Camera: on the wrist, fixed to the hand. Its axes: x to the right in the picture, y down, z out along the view.
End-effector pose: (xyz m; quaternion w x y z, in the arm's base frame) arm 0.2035 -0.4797 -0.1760 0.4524 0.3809 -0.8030 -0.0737
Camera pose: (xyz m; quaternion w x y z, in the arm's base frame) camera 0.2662 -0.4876 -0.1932 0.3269 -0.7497 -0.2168 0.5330
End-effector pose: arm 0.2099 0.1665 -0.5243 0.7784 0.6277 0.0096 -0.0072
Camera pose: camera 0.1836 0.1928 -0.5781 0.0139 -0.0058 -0.3531 0.9355
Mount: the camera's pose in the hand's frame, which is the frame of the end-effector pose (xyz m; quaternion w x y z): -0.0250 -0.0476 -0.0373 0.0029 0.0197 -0.3122 -0.9498
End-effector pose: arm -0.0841 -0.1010 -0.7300 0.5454 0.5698 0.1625 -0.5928
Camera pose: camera -0.1112 -0.0423 -0.7402 0.5220 0.3270 -0.3597 0.7009
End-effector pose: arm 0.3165 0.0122 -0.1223 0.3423 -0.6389 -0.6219 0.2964
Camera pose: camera 0.3171 -0.0157 -0.0631 0.1009 0.6881 -0.7097 -0.1125
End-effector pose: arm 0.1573 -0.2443 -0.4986 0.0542 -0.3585 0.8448 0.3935
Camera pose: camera 0.2137 -0.2771 -0.4935 0.6447 -0.6795 -0.3472 0.0449
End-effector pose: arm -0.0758 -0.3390 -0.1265 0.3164 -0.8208 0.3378 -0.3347
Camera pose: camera -0.1016 -0.3036 -0.0779 0.1954 0.4215 0.8840 0.0519
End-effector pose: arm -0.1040 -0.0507 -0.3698 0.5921 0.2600 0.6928 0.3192
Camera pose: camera -0.1359 -0.1056 -0.3856 0.5161 -0.5459 0.0704 -0.6563
